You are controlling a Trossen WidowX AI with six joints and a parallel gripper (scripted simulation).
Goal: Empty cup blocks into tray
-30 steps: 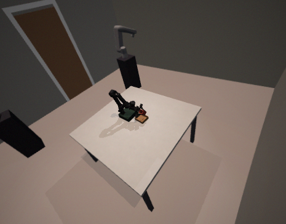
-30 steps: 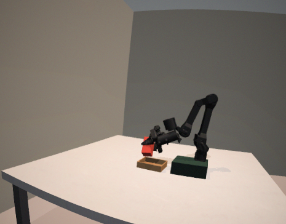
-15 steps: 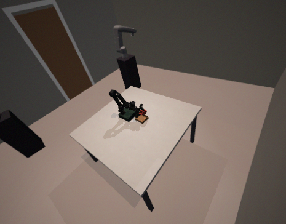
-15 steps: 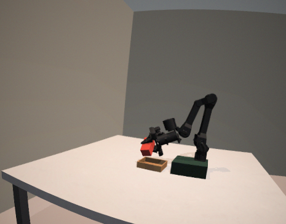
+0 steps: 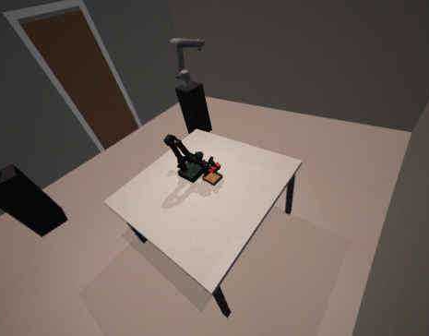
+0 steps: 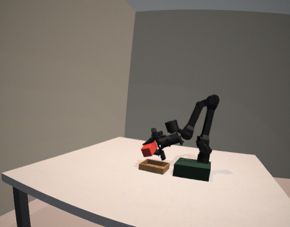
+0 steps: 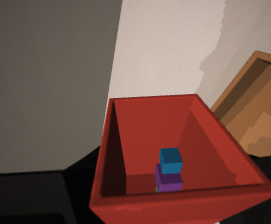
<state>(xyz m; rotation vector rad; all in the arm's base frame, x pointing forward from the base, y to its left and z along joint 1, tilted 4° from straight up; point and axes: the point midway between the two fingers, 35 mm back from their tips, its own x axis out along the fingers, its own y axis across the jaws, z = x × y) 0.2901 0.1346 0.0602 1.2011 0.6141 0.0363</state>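
My gripper tip is 30 mm past the purple block, 20 mm to the right of it and 10 mm above it. The rest, counted from my gripper tip: blue block 20 mm behind, 10 mm below; then red cup 40 mm behind, 20 mm to the left.
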